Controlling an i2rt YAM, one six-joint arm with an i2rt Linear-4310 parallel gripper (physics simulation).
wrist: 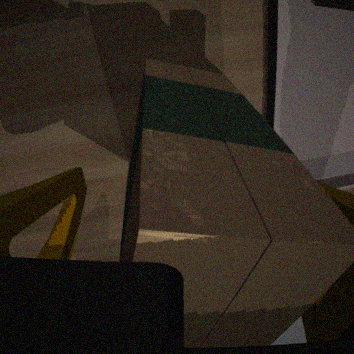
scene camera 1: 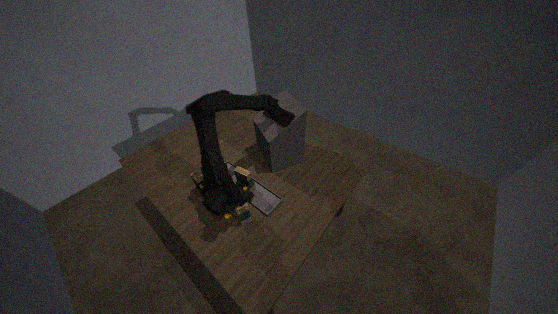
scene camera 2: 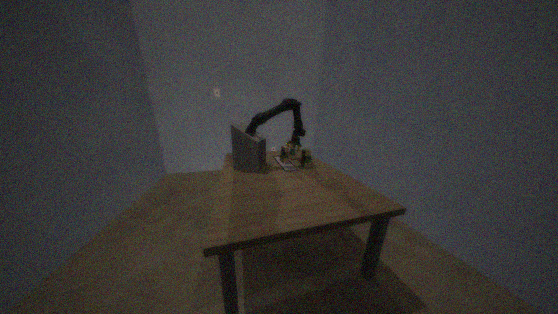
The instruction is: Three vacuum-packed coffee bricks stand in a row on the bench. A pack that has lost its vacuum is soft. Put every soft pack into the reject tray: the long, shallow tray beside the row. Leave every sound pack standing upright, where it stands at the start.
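Note:
The nearest pack is tan with a green band and stands upright beside the reject tray. My gripper is open and low around this pack's upper part, with one yellow finger on each side. In the wrist view the pack hides part of the right finger. A second pack stands upright at the tray's far part; I cannot tell whether it is in or beside it. A third pack is partly hidden behind the hand. Softness cannot be judged.
A tall grey box stands across the tray from the nearest pack, and the arm reaches out from it. The wooden bench borders a wall at its far end. The picture is dim and grainy.

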